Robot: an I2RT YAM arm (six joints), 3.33 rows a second.
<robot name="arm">
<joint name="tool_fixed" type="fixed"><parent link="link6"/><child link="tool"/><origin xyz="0 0 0" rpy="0 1.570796 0"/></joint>
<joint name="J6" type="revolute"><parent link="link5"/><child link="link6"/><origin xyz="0.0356 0 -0.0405"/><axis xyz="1 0 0"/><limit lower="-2.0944" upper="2.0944"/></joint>
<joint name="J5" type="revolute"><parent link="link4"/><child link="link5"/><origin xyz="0.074 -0.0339 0.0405"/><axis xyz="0 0 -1"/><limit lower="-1.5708" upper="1.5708"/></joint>
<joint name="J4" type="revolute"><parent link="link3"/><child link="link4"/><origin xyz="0.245 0.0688 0.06"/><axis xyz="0 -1 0"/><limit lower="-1.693" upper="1.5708"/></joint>
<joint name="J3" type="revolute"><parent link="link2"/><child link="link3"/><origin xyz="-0.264 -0.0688 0"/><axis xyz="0 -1 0"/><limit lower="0" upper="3.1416"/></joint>
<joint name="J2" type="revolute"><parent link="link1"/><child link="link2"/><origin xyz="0.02 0.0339 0.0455"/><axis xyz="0 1 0"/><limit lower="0" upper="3.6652"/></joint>
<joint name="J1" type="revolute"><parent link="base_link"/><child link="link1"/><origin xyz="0 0 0.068"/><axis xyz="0 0 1"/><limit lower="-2.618" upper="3.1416"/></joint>
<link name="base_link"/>
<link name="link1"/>
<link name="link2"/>
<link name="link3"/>
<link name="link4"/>
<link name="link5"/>
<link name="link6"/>
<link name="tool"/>
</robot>
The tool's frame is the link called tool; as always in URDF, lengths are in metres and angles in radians.
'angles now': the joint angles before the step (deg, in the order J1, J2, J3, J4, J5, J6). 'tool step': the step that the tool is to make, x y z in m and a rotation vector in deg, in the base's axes. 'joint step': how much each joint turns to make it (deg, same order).
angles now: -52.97 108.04 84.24 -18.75 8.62 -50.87
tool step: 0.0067 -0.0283 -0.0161 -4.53 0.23 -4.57
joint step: -1.12 5.88 3.16 6.22 4.49 0.08
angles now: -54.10 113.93 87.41 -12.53 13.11 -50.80
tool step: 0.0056 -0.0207 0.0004 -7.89 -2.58 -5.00
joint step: -0.55 3.31 2.02 9.06 5.08 0.54
